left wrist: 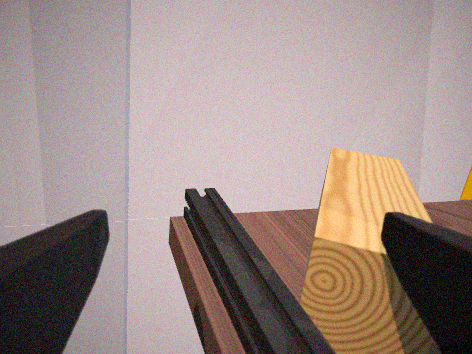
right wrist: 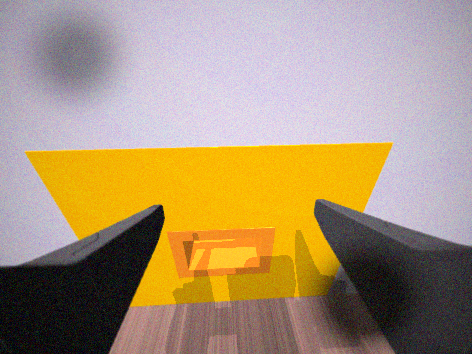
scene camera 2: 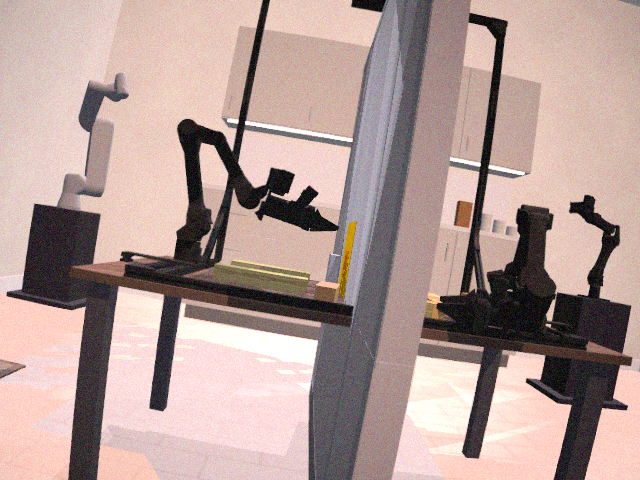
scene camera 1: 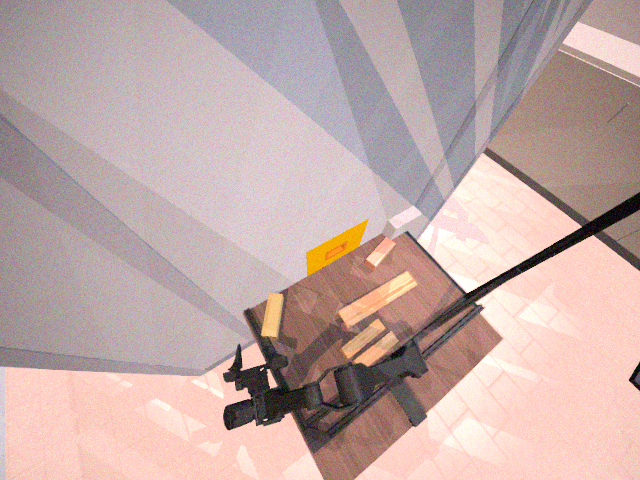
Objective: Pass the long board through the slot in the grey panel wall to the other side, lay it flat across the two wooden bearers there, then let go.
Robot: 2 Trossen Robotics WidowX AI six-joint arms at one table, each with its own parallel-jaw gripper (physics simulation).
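Places are measured from the left arm's base along level axes (x left, y back, z up), in metres.
Pixels of known places: left gripper, fingertip midpoint: [left wrist: 248, 224] [scene camera 2: 438, 301] [scene camera 1: 253, 340]; right gripper, fingertip midpoint: [right wrist: 240, 208] [scene camera 2: 337, 229]; left arm's base, origin of the base link: [scene camera 1: 405, 360]; right arm's base, origin of the base link: [scene camera 2: 185, 262].
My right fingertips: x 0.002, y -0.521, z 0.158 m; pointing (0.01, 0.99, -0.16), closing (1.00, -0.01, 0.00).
Observation:
For each thing: its top centre in the pictures, then the offset to it from my right fingertips. "*": a spot on its surface instead.
- long board, middle of its top: [scene camera 2: 434, 297] [scene camera 1: 379, 297] dx -0.062, dy +0.311, dz -0.144 m
- wall's slot, surface spot: [right wrist: 176, 252] * dx -0.059, dy +0.036, dz -0.081 m
- shorter wooden block, middle of its top: [left wrist: 370, 185] [scene camera 1: 272, 313] dx +0.295, dy +0.160, dz -0.127 m
- orange-brown block, middle of its top: [scene camera 1: 381, 251] dx -0.182, dy +0.170, dz -0.127 m
- pale block, surface spot: [scene camera 1: 404, 221] * dx -0.325, dy +0.129, dz -0.076 m
The long board [scene camera 1: 377, 299] lies flat on the table in scene camera 1, on the left arm's side of the grey panel wall [scene camera 1: 206, 170] [scene camera 2: 439, 103] [left wrist: 275, 100] [right wrist: 240, 75]. The wall's slot [scene camera 1: 329, 254] [right wrist: 176, 252] has an orange border. My left gripper [scene camera 1: 256, 357] [scene camera 2: 442, 304] [left wrist: 248, 224] is open and empty at the table's edge, near a shorter wooden block [scene camera 1: 272, 315] [left wrist: 367, 200]. My right gripper [scene camera 2: 337, 227] [right wrist: 240, 208] is open and empty, above and in front of the slot. Two wooden bearers [scene camera 2: 258, 280] [scene camera 2: 273, 269] lie below it, across the wall.
A yellow plate [scene camera 1: 316, 260] [scene camera 2: 349, 248] [right wrist: 225, 185] surrounds the slot. Two short wooden pieces [scene camera 1: 363, 338] [scene camera 1: 376, 348] lie beside the long board. An orange-brown block [scene camera 1: 380, 253] and a pale block [scene camera 1: 404, 221] are near the wall. A black rail [scene camera 1: 439, 279] [left wrist: 240, 270] edges the table.

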